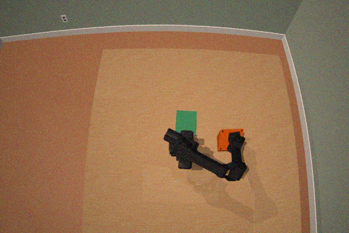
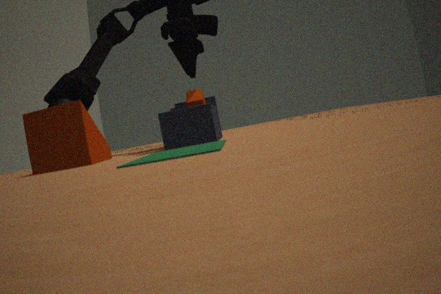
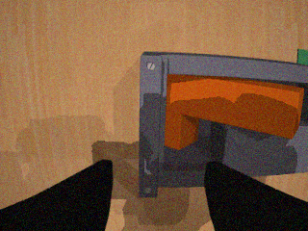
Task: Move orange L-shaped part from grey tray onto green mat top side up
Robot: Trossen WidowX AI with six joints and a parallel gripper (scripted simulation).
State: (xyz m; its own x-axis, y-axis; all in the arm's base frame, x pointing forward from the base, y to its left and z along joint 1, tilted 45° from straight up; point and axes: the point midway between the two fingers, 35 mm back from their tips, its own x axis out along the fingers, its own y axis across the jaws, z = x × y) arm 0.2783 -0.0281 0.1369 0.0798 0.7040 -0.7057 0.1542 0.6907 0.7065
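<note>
Right now my gripper tip is 100 mm above the orange L-shaped part, 40 mm to the left of it and 10 mm past it. The rest, counted from my gripper tip: green mat (220 mm to the right, 160 mm below, 40 mm behind).
</note>
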